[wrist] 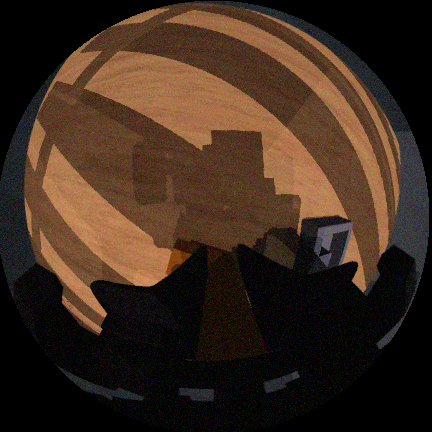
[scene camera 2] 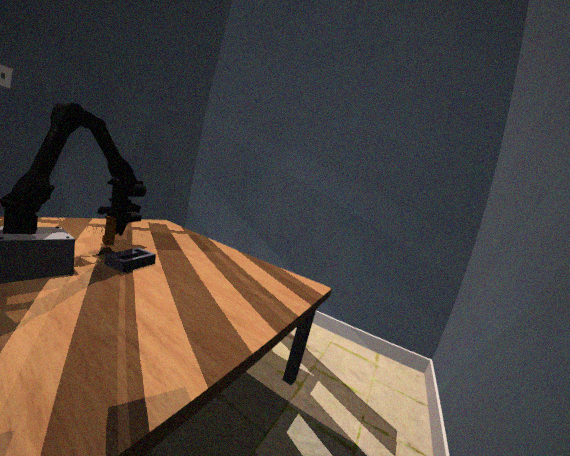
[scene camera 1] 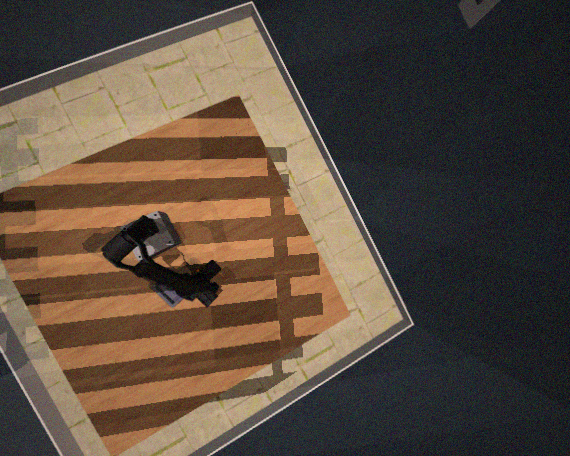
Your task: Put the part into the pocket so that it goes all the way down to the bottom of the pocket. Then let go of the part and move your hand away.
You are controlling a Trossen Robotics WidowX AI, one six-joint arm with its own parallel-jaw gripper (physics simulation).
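Places are measured from the arm's base along level axes (x back, y up, z left), in metres.
Pixels of known places: gripper, fingertip midpoint: (wrist: pixel 221 249) (scene camera 2: pixel 118 234); arm's base at its link origin: (scene camera 2: pixel 19 231) (scene camera 1: pixel 148 228).
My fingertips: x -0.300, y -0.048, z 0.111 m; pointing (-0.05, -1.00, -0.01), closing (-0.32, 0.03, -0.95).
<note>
For each thing: its top centre in the pictures, then the offset to it from my fingertips. Level surfaces: height alone.
- orange-brown part at its top centre: (wrist: pixel 198 367) (scene camera 2: pixel 110 216) dz +0.009, dx +0.032, dy +0.074 m
- dark grey block with the pocket, top centre: (wrist: pixel 326 268) (scene camera 2: pixel 131 254) (scene camera 1: pixel 168 290) dz -0.176, dx +0.011, dy -0.021 m
- wooden table at its surface level: dy -0.057 m
My gripper (scene camera 2: pixel 114 226) (wrist: pixel 221 249) is shut on the orange-brown part (scene camera 2: pixel 109 232) (wrist: pixel 227 315). The part hangs roughly upright from the fingers, its lower end a little above the table. Some of it is hidden by the fingers. The dark grey block with the pocket (scene camera 1: pixel 173 298) (scene camera 2: pixel 145 260) (wrist: pixel 309 242) lies on the table, to the right of the fingers in the wrist view and to the lower right of the part in scene camera 2. Its pocket opening faces up. The part is outside the pocket. In scene camera 1 the arm covers most of the block and the fingertips.
The grey arm base (scene camera 1: pixel 167 237) (scene camera 2: pixel 40 257) stands on the wooden table (scene camera 1: pixel 200 327) (scene camera 2: pixel 240 305) near the block. The black arm (scene camera 1: pixel 172 280) (scene camera 2: pixel 75 112) arches from it. Dark striped shadows cross the table. The table's edge and a leg (scene camera 2: pixel 299 350) show in scene camera 2.
</note>
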